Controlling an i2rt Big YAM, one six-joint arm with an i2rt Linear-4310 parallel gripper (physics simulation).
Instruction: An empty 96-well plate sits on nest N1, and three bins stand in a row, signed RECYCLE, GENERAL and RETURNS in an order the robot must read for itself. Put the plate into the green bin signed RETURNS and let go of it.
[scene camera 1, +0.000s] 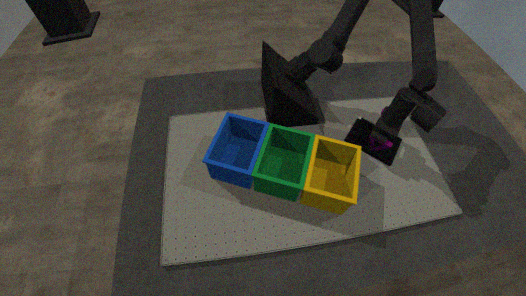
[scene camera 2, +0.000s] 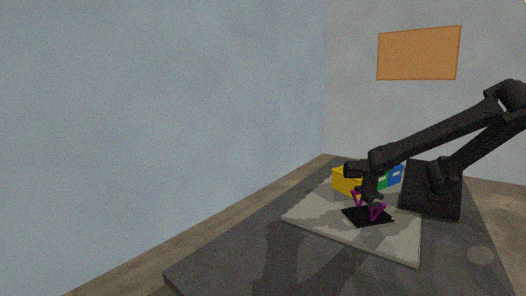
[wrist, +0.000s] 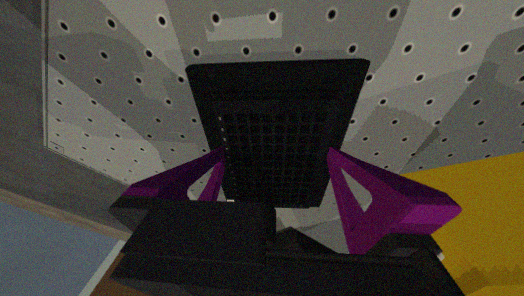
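Pixels of known places: gripper, fingertip midpoint: (scene camera 1: 377, 140) (scene camera 2: 365, 213) (wrist: 275, 152); arm's base, origin of the base link: (scene camera 1: 291, 75) (scene camera 2: 439, 188).
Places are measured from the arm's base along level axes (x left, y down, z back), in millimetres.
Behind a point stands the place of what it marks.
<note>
The dark 96-well plate (wrist: 277, 130) @[x 237, y 66, z -292 mm] lies flat on the black nest (wrist: 280, 77) @[x 259, y 76, z -320 mm], square under the hand in the wrist view; plate and nest are hard to tell apart in the dim light. My gripper (wrist: 275, 152) @[x 219, y 74, z -270 mm] (scene camera 2: 365, 213) @[x 219, y 74, z -270 mm] is wide open and empty, pointing down, with one magenta finger toward each long side of the plate. In scene camera 1 the hand hides part of the plate. The green bin (scene camera 1: 281, 159) @[x -104, y 82, z -266 mm] (scene camera 2: 382, 181) @[x -80, y 42, z -230 mm] stands upright and empty in the middle of the row. A pale sign shows on it in scene camera 2, too small to read.
The blue bin (scene camera 1: 232, 147) @[x -239, y 82, z -193 mm] (scene camera 2: 395, 175) @[x -184, y 36, z -171 mm] and the yellow bin (scene camera 1: 332, 172) @[x 31, y 81, z -342 mm] (scene camera 2: 346, 182) @[x 57, y 26, z -383 mm] (wrist: 480, 215) @[x 75, y 36, z -353 mm] stand against either side of the green one, the yellow nearest the nest. All stand on the pale perforated board (scene camera 1: 200, 235) @[x -363, y 87, z -434 mm] (scene camera 2: 310, 215) @[x 313, y 87, z -463 mm]. The arm's dark base (scene camera 1: 287, 102) @[x -59, y -21, z -139 mm] (scene camera 2: 425, 192) @[x 18, y 22, z -50 mm] is behind the row.
</note>
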